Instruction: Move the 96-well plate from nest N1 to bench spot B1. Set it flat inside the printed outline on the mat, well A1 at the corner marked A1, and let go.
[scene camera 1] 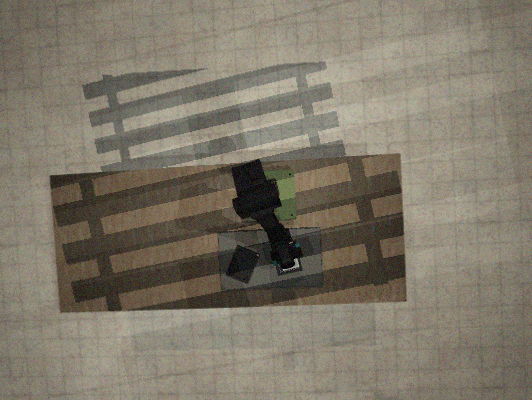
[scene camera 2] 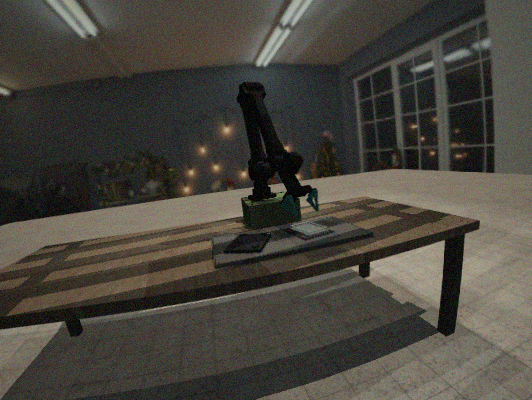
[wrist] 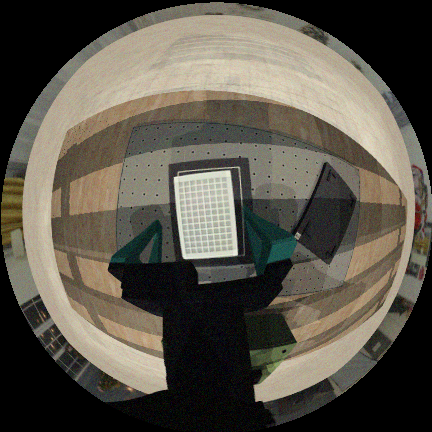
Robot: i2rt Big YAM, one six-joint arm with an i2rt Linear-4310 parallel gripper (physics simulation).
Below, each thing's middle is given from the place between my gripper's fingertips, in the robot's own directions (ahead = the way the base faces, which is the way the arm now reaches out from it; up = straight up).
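Scene:
White well plate [wrist: 204, 204]: my hand is 60 mm above it. Dark outlined slot [wrist: 239, 169]: 10 mm to the right of my hand and 60 mm below it.

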